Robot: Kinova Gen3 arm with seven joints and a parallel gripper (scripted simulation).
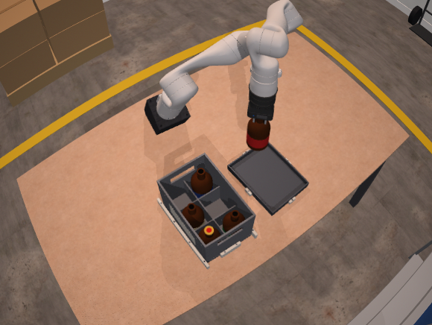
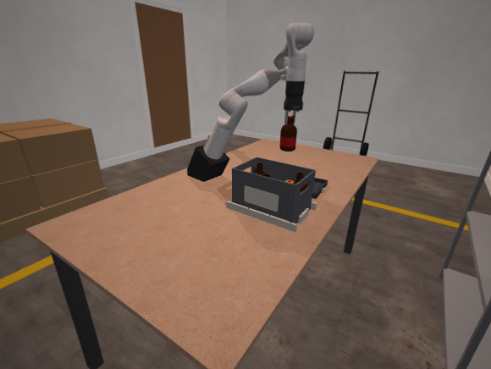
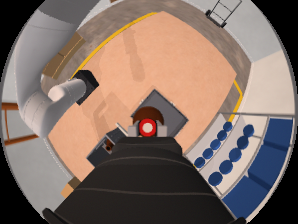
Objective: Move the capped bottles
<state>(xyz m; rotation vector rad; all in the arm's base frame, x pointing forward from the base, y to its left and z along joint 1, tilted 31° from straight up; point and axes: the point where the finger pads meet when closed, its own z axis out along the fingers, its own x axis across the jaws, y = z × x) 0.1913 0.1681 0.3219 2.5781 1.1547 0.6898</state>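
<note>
The bottle is 6 cm below my hand. Also, from my hand: dark tray: 31 cm below, 5 cm ahead, 4 cm to the left; then dark grey crate: 24 cm to the right, 24 cm below, 7 cm ahead.
</note>
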